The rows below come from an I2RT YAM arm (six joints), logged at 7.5 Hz.
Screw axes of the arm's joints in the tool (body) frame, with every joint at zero. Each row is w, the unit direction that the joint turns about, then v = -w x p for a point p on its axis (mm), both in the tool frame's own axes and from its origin. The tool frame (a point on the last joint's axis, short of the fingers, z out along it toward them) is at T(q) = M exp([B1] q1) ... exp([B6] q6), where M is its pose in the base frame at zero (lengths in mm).
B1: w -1 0 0 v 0 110.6 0
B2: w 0 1 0 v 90.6 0 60
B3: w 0 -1 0 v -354.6 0 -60
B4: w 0 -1 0 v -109.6 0 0
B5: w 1 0 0 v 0 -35.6 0
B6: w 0 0 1 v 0 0 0
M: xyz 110.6 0 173.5 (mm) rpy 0 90 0 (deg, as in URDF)
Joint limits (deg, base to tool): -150..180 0..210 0..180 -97..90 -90..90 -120..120
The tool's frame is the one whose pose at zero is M.
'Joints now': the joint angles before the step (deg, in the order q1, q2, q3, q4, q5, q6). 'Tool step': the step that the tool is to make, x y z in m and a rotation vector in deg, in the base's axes. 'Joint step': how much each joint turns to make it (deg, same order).
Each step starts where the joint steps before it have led.
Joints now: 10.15, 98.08, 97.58, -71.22, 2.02, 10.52
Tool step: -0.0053, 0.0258, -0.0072, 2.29, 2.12, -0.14
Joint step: 4.35, 0.45, -0.92, -0.34, -1.22, 5.09
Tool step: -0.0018, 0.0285, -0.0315, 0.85, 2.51, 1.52
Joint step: 4.61, 1.35, -5.41, 4.57, -0.66, 3.39
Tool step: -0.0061, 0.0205, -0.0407, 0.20, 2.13, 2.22
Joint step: 3.48, 1.04, -7.83, 6.95, -0.63, 1.45
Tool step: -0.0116, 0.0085, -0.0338, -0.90, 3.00, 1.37
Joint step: 2.06, 0.62, -6.74, 4.26, -0.24, 0.75
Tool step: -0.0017, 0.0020, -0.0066, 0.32, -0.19, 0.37
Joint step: 0.41, 0.03, -1.52, 1.86, -0.20, 0.07
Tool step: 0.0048, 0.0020, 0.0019, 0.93, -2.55, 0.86
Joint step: -0.03, -0.01, 0.20, 2.48, 0.06, -0.92
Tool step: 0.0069, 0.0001, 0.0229, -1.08, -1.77, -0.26
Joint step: -0.29, 0.06, 5.24, -4.03, 1.67, -0.42
